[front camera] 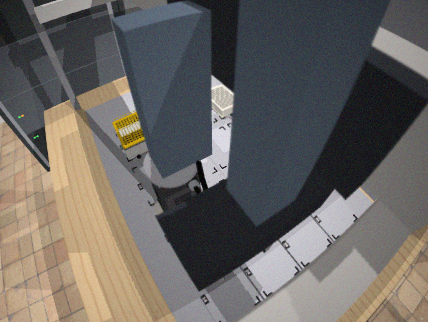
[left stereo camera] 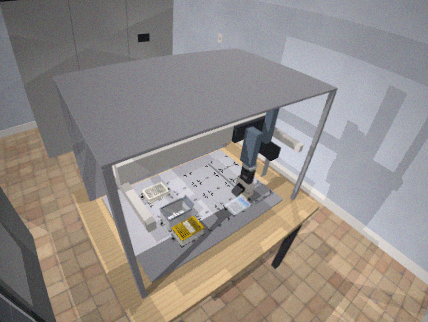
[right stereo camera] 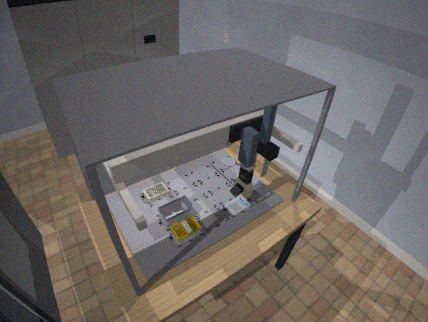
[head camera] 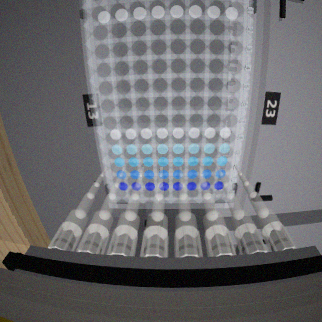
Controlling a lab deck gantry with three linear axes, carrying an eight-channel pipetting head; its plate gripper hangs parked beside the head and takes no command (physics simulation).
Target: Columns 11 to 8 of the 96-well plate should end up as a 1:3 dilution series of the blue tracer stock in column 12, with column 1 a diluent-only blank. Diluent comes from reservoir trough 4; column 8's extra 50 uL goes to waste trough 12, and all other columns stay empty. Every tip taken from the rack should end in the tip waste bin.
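Note:
The 96-well plate [head camera: 243, 100] [left stereo camera: 231, 208] [right stereo camera: 231, 207] shows white liquid in columns 1 and 8, pale cyan in 9, cyan in 10, blue in 11 and dark blue in 12; columns 2 to 7 look empty. The pipetting head [left stereo camera: 246, 184] [right stereo camera: 245, 186] is at the plate, with tips [head camera: 157, 216] on all eight channels over its column-12 end; their exact ends are hard to make out. The yellow tip rack [front camera: 118, 125] [left stereo camera: 177, 234] [right stereo camera: 176, 232] holds some white tips. The cream reservoir [front camera: 222, 101] [left stereo camera: 156, 191] [right stereo camera: 155, 191] stands farther back. The parked plate gripper's fingers cannot be made out.
A grey open bin [left stereo camera: 165, 213] [right stereo camera: 164, 214] with white tips inside stands between the rack and the reservoir. Blue-grey gantry columns [front camera: 175, 90] [left stereo camera: 251, 144] [right stereo camera: 247, 145] rise above the head. Posts [left stereo camera: 314, 145] [right stereo camera: 315, 145] and a wooden border [front camera: 85, 210] surround the deck.

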